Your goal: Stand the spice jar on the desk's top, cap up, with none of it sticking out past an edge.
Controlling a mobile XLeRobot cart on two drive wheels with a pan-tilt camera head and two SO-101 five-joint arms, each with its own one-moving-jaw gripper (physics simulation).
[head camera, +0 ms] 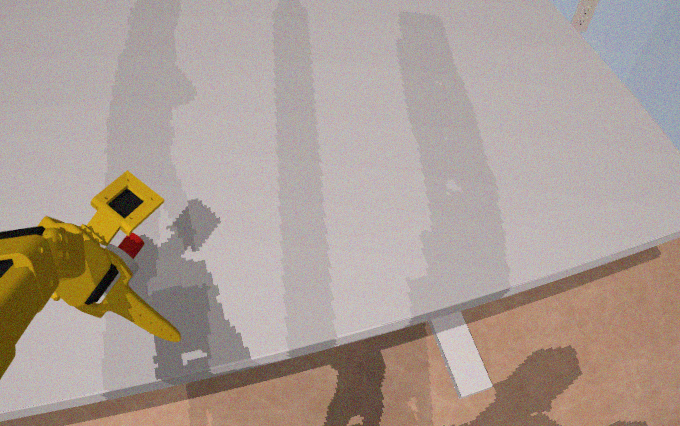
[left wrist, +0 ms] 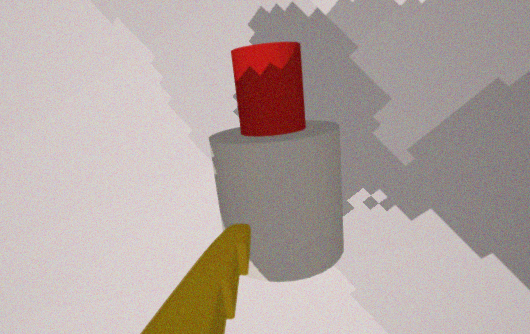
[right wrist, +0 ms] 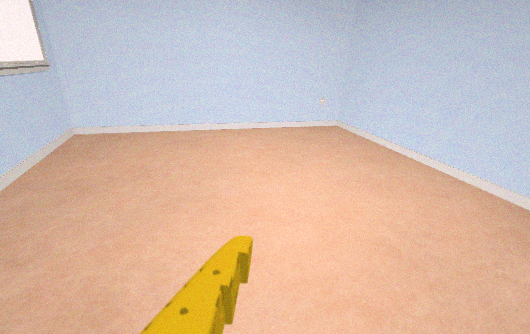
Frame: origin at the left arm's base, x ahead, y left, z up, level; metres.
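Seen in the pictures: left hand at its tool point: (head camera: 99, 262) (left wrist: 249, 242); right hand at its tool point: (right wrist: 250, 253).
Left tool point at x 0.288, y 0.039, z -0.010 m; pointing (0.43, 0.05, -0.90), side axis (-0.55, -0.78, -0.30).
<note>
A point is followed by its place in that frame.
The spice jar, a grey body with a red cap (head camera: 131, 246) @[x 0.315, y 0.017, z -0.028 m] (left wrist: 272, 95) @[x 0.316, y 0.019, z -0.027 m], lies on its side on the white desk (head camera: 371, 200) @[x 0.377, y -0.218, z -0.054 m] (left wrist: 90, 200) @[x 0.332, y 0.143, z -0.055 m]. Its cap end points up in the left wrist view. In the head view most of its grey body is hidden by the arm. My left gripper (left wrist: 242, 229) is fully open: its fixed jaw overlaps the lower left of the jar's body, and the moving jaw is out of the wrist picture. In the head view that moving jaw (head camera: 153, 318) @[x 0.218, y -0.030, z 0.027 m] reaches towards the front edge. Whether a jaw touches the jar I cannot tell. My right gripper (right wrist: 244, 239) is open, away from the desk.
The desk's front edge (head camera: 296, 355) @[x 0.221, y -0.135, z -0.074 m] runs below the left gripper in the head view. A white leg-like piece (head camera: 461, 356) shows past the edge, over brown floor (head camera: 612, 306) @[x 0.522, y -0.943, z -0.774 m]. In the right wrist view are floor (right wrist: 300, 200) @[x -1.758, y 0.175, z -0.774 m], blue walls (right wrist: 200, 65) @[x -3.702, y -0.790, z 0.075 m] and part of a window (right wrist: 17, 32) @[x -2.744, y -2.183, z 0.303 m].
</note>
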